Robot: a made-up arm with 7 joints.
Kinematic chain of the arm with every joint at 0, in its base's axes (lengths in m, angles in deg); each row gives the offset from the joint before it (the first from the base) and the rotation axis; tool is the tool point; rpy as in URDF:
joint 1: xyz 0 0 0.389 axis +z
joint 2: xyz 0 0 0 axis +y
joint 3: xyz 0 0 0.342 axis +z
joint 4: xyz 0.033 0 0 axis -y
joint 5: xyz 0.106 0 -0.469 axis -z
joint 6: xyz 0 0 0 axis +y
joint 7: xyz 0.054 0 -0.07 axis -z
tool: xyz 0 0 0 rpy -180 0 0
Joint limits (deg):
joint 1: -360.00..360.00
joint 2: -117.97..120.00
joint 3: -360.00..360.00
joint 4: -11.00..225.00
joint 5: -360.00..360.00
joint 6: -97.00..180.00
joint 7: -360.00..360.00
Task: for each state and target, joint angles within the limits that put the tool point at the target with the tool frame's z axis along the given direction. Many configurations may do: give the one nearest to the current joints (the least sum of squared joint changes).
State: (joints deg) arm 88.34 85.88 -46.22 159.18 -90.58 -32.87 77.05
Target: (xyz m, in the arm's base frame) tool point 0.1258 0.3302 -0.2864 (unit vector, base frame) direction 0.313 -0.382 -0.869
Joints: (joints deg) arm 102.23 120.00 -29.97 114.68 -140.26 -27.08 77.05
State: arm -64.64 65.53 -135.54 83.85 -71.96 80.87 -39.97
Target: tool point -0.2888 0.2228 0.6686 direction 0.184 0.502 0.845
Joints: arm -92.47 56.24 -134.04 35.86 -120.71 72.79 -39.97
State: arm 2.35 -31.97 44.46 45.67 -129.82 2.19 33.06
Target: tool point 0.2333 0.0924 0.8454 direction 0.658 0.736 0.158
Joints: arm 18.80 -45.67 -8.28 55.00 -94.75 -35.78 33.06
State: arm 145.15 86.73 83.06 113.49 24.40 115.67 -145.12
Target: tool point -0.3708 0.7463 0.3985 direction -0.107 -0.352 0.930
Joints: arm 94.47 100.02 104.48 137.18 53.36 97.61 -145.12
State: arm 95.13 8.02 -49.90 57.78 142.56 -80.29 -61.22
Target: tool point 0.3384 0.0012 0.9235 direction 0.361 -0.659 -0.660
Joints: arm 55.59 -15.69 -33.13 96.90 122.46 -97.00 -61.22
